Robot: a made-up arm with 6 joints. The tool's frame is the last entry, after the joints. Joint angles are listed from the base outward.
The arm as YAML. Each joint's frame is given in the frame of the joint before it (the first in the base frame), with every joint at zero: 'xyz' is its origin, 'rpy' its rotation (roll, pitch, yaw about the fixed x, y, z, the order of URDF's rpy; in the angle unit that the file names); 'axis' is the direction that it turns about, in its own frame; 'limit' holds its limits. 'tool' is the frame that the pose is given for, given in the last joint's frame.
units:
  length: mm
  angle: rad
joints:
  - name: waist
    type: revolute
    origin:
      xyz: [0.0, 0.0, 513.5]
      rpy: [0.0, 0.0, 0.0]
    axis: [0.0, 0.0, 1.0]
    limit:
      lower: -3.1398
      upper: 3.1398
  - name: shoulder
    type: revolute
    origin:
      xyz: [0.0, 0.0, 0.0]
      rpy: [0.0, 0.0, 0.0]
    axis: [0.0, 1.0, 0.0]
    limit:
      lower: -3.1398
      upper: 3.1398
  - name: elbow
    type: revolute
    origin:
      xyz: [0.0, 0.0, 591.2]
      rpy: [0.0, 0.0, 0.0]
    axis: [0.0, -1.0, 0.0]
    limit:
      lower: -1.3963
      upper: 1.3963
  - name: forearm
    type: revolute
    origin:
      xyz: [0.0, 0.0, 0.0]
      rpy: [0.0, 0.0, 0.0]
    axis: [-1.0, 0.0, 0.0]
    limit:
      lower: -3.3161
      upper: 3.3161
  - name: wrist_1
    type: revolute
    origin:
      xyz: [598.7, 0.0, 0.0]
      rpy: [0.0, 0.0, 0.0]
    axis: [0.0, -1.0, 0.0]
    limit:
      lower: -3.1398
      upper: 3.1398
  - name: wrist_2
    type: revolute
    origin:
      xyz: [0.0, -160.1, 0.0]
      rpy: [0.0, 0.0, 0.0]
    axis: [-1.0, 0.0, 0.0]
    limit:
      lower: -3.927
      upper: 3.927
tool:
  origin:
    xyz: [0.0, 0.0, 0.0]
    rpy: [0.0, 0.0, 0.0]
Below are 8 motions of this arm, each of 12 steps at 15 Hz.
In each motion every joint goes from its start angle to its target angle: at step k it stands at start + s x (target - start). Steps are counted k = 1, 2, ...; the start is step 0. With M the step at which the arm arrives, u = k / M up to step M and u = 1 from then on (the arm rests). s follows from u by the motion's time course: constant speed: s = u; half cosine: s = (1 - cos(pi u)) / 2; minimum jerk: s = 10 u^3 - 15 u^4 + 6 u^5.
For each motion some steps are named. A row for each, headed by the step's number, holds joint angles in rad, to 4 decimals.
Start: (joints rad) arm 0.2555 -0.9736 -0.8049 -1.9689 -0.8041 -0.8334
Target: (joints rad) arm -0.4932 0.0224 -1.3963 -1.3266 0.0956 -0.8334
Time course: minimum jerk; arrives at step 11
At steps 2, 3, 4, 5, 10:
2: 0.2219 -0.9289 -0.8315 -1.9401 -0.7637 -0.8334
3: 0.1590 -0.8452 -0.8811 -1.8861 -0.6881 -0.8334
4: 0.0633 -0.7179 -0.9567 -1.8040 -0.5731 -0.8334
5: -0.0554 -0.5600 -1.0505 -1.7022 -0.4305 -0.8334
10: -0.4883 0.0159 -1.3924 -1.3308 0.0897 -0.8334

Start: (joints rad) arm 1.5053 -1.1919 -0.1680 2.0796 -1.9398 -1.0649
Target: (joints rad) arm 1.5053 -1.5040 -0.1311 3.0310 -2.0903 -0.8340
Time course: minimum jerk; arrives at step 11
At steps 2, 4, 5, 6, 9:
2: 1.5053 -1.2059 -0.1663 2.1223 -1.9466 -1.0545
4: 1.5053 -1.2720 -0.1585 2.3238 -1.9784 -1.0056
5: 1.5053 -1.3215 -0.1527 2.4747 -2.0023 -0.9690
6: 1.5053 -1.3744 -0.1464 2.6359 -2.0278 -0.9299
9: 1.5053 -1.4900 -0.1328 2.9883 -2.0835 -0.8444

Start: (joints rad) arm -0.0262 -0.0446 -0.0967 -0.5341 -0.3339 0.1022
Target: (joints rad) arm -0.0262 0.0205 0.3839 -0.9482 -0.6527 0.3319
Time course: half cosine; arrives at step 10
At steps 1, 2, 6, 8, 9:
1: -0.0262 -0.0430 -0.0849 -0.5442 -0.3417 0.1078
2: -0.0262 -0.0384 -0.0508 -0.5736 -0.3643 0.1241
6: -0.0262 -0.0020 0.2179 -0.8051 -0.5426 0.2525
8: -0.0262 0.0143 0.3380 -0.9087 -0.6223 0.3100
9: -0.0262 0.0189 0.3721 -0.9381 -0.6449 0.3263

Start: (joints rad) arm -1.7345 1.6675 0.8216 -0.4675 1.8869 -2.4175
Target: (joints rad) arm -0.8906 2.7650 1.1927 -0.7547 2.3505 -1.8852
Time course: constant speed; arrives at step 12
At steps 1, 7, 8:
1: -1.6642 1.7590 0.8525 -0.4914 1.9255 -2.3731
7: -1.2422 2.3077 1.0381 -0.6350 2.1573 -2.1070
8: -1.1719 2.3992 1.0690 -0.6590 2.1960 -2.0626

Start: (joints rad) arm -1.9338 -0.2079 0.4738 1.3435 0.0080 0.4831
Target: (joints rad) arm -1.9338 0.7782 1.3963 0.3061 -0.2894 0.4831
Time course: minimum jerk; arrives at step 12
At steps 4, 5, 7, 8, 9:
4: -1.9338 -0.0009 0.6674 1.1258 -0.0544 0.4831
5: -1.9338 0.1339 0.7936 0.9839 -0.0951 0.4831
7: -1.9338 0.4364 1.0765 0.6657 -0.1863 0.4831
8: -1.9338 0.5712 1.2027 0.5238 -0.2270 0.4831
9: -1.9338 0.6761 1.3008 0.4135 -0.2586 0.4831

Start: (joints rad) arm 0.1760 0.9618 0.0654 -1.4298 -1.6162 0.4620
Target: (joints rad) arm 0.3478 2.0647 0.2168 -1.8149 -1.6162 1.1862
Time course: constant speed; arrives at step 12
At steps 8, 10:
8: 0.2905 1.6971 0.1663 -1.6865 -1.6162 0.9448
10: 0.3192 1.8809 0.1916 -1.7507 -1.6162 1.0655

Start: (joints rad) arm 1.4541 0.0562 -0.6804 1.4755 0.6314 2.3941
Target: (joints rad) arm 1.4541 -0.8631 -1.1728 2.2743 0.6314 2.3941
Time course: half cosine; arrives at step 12
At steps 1, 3, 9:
1: 1.4541 0.0405 -0.6888 1.4891 0.6314 2.3941
3: 1.4541 -0.0784 -0.7525 1.5925 0.6314 2.3941
9: 1.4541 -0.7285 -1.1007 2.1573 0.6314 2.3941

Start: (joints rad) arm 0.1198 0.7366 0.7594 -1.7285 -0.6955 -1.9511
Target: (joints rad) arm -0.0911 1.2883 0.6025 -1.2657 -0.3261 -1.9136
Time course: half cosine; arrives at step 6
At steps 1, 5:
1: 0.1057 0.7736 0.7489 -1.6975 -0.6708 -1.9486
5: -0.0770 1.2513 0.6130 -1.2967 -0.3508 -1.9161

